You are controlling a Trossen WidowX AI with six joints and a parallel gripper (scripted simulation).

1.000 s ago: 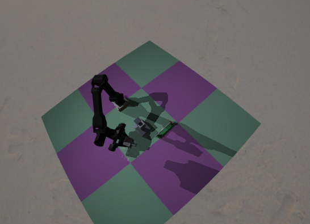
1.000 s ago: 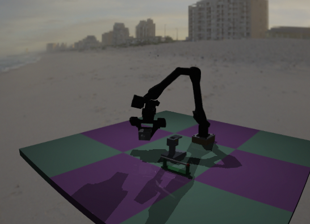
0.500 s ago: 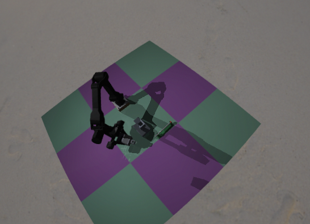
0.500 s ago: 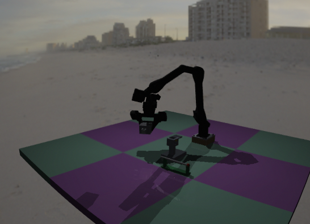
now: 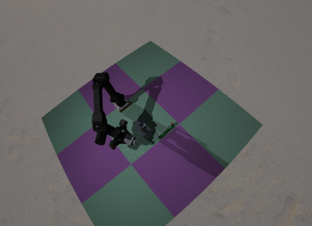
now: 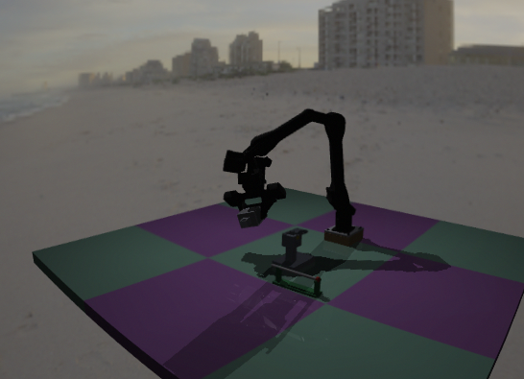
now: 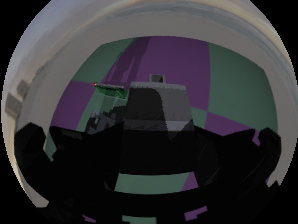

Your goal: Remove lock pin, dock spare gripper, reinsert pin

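Right now the green cradle is 21 cm to the left of my gripper tip, 11 cm ahead of it and 10 cm below it. From my gripper tip the other things lie so: spare gripper: 1 cm ahead, 1 cm above; then grey mount: 13 cm to the left, 7 cm below, 3 cm behind.
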